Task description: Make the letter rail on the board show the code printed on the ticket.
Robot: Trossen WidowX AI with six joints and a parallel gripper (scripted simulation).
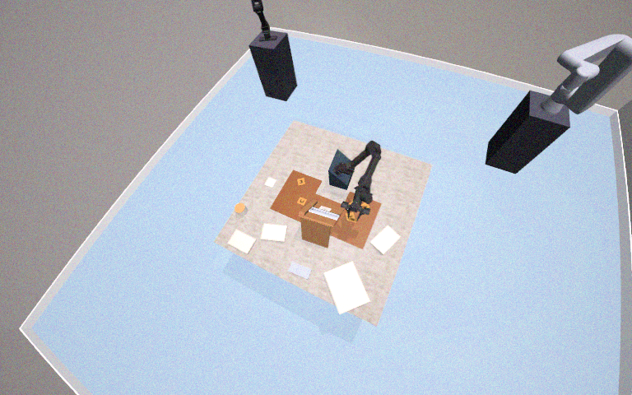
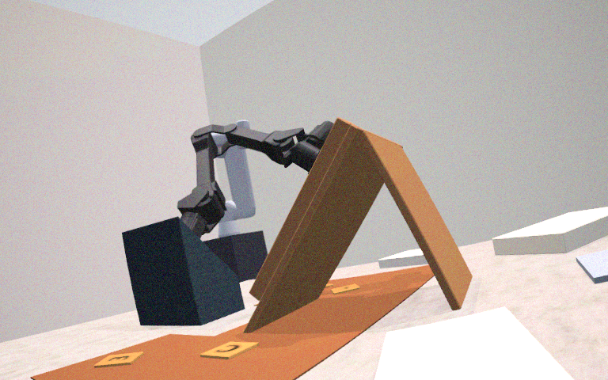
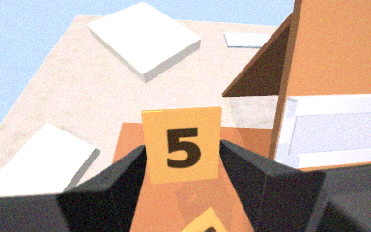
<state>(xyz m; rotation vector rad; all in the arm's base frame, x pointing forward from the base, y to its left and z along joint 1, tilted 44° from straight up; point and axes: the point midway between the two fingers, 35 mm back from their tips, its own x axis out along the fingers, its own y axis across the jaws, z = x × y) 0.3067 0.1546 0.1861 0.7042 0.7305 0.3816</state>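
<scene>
Now: the white ticket 22 cm to the right of my gripper tip, 9 cm below it and 3 cm behind it. From my gripper tip the other things lie so: j tile (18 cm below, 9 cm behind, 4 cm to the right); then orange tile marked 5 (right at my gripper tip); then orange tile marked p (18 cm below, 18 cm behind, 6 cm to the right).
</scene>
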